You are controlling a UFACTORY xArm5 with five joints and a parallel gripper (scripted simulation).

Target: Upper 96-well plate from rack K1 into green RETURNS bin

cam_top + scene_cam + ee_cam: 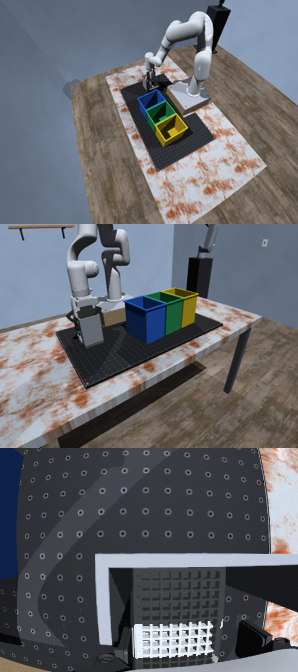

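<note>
My hand is 5 cm above the white 96-well plate. From my hand the other things lie so: blue bin 28 cm to the left, 7 cm ahead; green bin 41 cm to the left, 3 cm ahead; yellow bin 53 cm to the left.
</note>
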